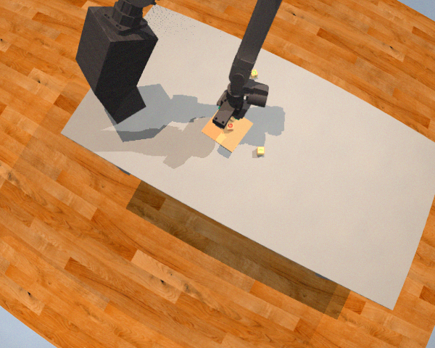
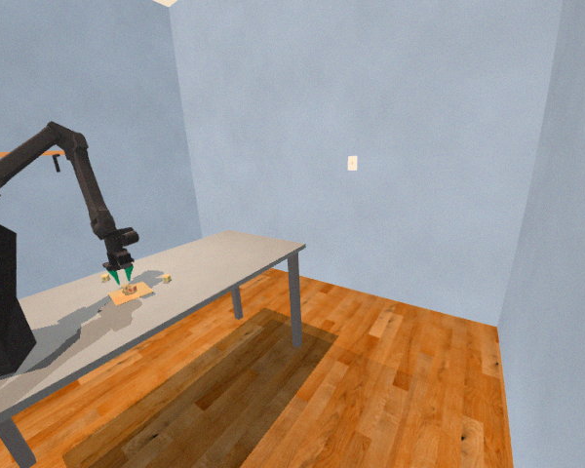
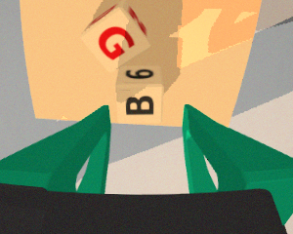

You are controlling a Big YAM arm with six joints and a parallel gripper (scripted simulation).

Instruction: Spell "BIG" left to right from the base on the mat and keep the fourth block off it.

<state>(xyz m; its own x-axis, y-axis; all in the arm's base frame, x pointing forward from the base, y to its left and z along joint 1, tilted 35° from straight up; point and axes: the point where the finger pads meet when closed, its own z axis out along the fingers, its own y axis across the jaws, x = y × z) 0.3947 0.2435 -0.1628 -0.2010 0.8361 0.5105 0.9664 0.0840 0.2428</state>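
My gripper is now 5 cm above the mat, 4 cm to the left of it and 1 cm short of it. From my hand the other things lie so: block (21 cm to the left, 6 cm behind, 4 cm below).
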